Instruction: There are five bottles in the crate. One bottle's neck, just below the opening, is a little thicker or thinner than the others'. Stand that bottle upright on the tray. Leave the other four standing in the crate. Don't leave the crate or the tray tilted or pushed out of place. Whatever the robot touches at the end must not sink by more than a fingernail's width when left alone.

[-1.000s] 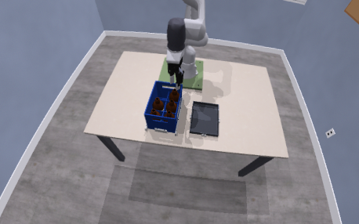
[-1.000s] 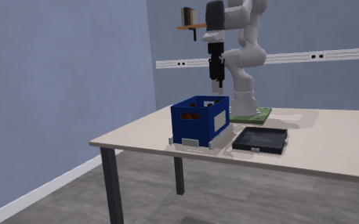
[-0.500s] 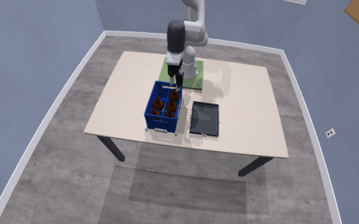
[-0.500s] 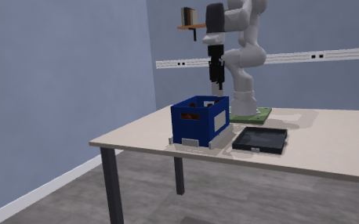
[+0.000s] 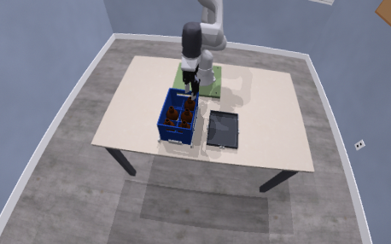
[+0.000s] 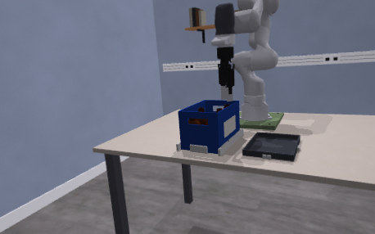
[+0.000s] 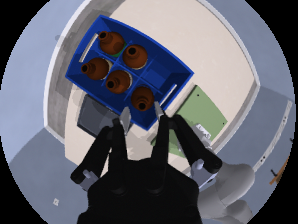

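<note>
My hand is 130 mm above the bottle. Round my hand: blue crate 130 mm below, 80 mm ahead, 60 mm to the right; dark tray 210 mm to the left, 200 mm below, 120 mm ahead.
</note>
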